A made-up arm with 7 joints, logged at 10 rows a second.
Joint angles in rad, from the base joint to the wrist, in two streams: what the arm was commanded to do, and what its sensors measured. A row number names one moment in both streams.
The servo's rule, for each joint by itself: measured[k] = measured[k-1] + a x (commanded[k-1-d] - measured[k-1]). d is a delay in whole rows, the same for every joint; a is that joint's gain. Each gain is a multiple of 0.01, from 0.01 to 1. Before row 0 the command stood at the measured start. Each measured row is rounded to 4 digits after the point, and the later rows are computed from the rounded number. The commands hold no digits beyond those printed.
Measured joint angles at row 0: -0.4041, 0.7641, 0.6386, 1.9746, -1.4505, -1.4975, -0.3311
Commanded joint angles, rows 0 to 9: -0.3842, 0.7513, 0.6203, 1.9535, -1.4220, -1.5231, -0.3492; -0.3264, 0.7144, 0.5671, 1.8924, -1.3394, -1.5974, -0.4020; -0.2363, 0.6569, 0.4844, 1.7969, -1.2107, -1.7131, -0.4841; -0.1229, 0.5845, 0.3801, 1.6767, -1.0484, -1.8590, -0.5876; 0.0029, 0.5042, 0.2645, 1.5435, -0.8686, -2.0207, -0.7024; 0.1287, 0.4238, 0.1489, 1.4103, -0.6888, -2.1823, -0.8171; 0.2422, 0.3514, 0.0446, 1.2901, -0.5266, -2.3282, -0.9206; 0.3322, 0.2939, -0.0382, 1.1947, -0.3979, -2.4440, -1.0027; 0.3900, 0.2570, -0.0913, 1.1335, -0.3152, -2.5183, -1.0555; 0.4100, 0.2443, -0.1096, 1.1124, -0.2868, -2.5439, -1.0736
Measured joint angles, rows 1 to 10: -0.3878, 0.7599, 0.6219, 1.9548, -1.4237, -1.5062, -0.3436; -0.3375, 0.7449, 0.5720, 1.8961, -1.3445, -1.5372, -0.3839; -0.2545, 0.7159, 0.4923, 1.8029, -1.2187, -1.5970, -0.4530; -0.1466, 0.6725, 0.3902, 1.6843, -1.0586, -1.6861, -0.5459; -0.0240, 0.6170, 0.2758, 1.5519, -0.8800, -1.7999, -0.6539; 0.1012, 0.5532, 0.1603, 1.4188, -0.7003, -1.9299, -0.7665; 0.2168, 0.4866, 0.0550, 1.2978, -0.5370, -2.0653, -0.8728; 0.3114, 0.4230, -0.0298, 1.2009, -0.4062, -2.1941, -0.9624; 0.3759, 0.3682, -0.0858, 1.1375, -0.3207, -2.3043, -1.0266; 0.4039, 0.3273, -0.1075, 1.1139, -0.2888, -2.3858, -1.0590
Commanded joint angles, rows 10 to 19: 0.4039, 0.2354, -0.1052, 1.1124, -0.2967, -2.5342, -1.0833; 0.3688, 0.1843, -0.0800, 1.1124, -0.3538, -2.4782, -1.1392; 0.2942, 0.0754, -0.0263, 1.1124, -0.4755, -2.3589, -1.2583; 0.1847, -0.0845, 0.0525, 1.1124, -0.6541, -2.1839, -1.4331; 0.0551, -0.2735, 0.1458, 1.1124, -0.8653, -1.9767, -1.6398; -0.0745, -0.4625, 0.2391, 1.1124, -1.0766, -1.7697, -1.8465; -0.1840, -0.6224, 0.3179, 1.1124, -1.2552, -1.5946, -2.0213; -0.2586, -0.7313, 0.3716, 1.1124, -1.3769, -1.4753, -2.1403; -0.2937, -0.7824, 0.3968, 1.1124, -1.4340, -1.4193, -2.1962; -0.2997, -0.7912, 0.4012, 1.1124, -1.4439, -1.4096, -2.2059
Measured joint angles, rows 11 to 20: 0.4039, 0.2970, -0.1054, 1.1125, -0.2962, -2.4363, -1.0758; 0.3751, 0.2598, -0.0823, 1.1124, -0.3503, -2.4505, -1.1195; 0.3088, 0.1989, -0.0313, 1.1124, -0.4680, -2.4194, -1.2153; 0.2070, 0.1054, 0.0450, 1.1124, -0.6429, -2.3393, -1.3656; 0.0824, -0.0196, 0.1367, 1.1124, -0.8520, -2.2160, -1.5548; -0.0463, -0.1658, 0.2299, 1.1124, -1.0631, -2.0643, -1.7561; -0.1592, -0.3165, 0.3100, 1.1124, -1.2437, -1.9046, -1.9391; -0.2407, -0.4534, 0.3661, 1.1124, -1.3689, -1.7586, -2.0779; -0.2842, -0.5620, 0.3940, 1.1124, -1.4301, -1.6432, -2.1595; -0.2969, -0.6376, 0.4006, 1.1124, -1.4431, -1.5638, -2.1915
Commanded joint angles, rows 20 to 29: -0.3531, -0.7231, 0.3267, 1.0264, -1.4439, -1.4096, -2.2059; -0.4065, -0.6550, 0.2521, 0.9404, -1.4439, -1.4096, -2.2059; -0.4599, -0.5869, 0.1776, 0.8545, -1.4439, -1.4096, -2.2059; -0.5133, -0.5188, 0.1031, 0.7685, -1.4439, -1.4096, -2.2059; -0.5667, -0.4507, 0.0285, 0.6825, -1.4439, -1.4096, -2.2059; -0.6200, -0.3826, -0.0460, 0.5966, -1.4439, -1.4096, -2.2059; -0.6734, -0.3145, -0.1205, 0.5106, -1.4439, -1.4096, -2.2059; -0.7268, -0.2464, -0.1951, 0.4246, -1.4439, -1.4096, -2.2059; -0.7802, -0.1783, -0.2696, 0.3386, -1.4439, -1.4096, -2.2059; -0.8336, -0.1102, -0.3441, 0.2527, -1.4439, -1.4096, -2.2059
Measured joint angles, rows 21 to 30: -0.3430, -0.6658, 0.3334, 1.0316, -1.4439, -1.5114, -2.2014; -0.3951, -0.6622, 0.2594, 0.9459, -1.4439, -1.4768, -2.2045; -0.4482, -0.6374, 0.1850, 0.8600, -1.4439, -1.4540, -2.2055; -0.5016, -0.5983, 0.1105, 0.7740, -1.4439, -1.4389, -2.2058; -0.5550, -0.5496, 0.0359, 0.6880, -1.4439, -1.4289, -2.2059; -0.6083, -0.4945, -0.0386, 0.6021, -1.4439, -1.4223, -2.2059; -0.6617, -0.4351, -0.1131, 0.5161, -1.4439, -1.4180, -2.2059; -0.7151, -0.3728, -0.1877, 0.4301, -1.4439, -1.4151, -2.2059; -0.7685, -0.3086, -0.2622, 0.3441, -1.4439, -1.4132, -2.2059; -0.8219, -0.2431, -0.3367, 0.2582, -1.4439, -1.4120, -2.2059
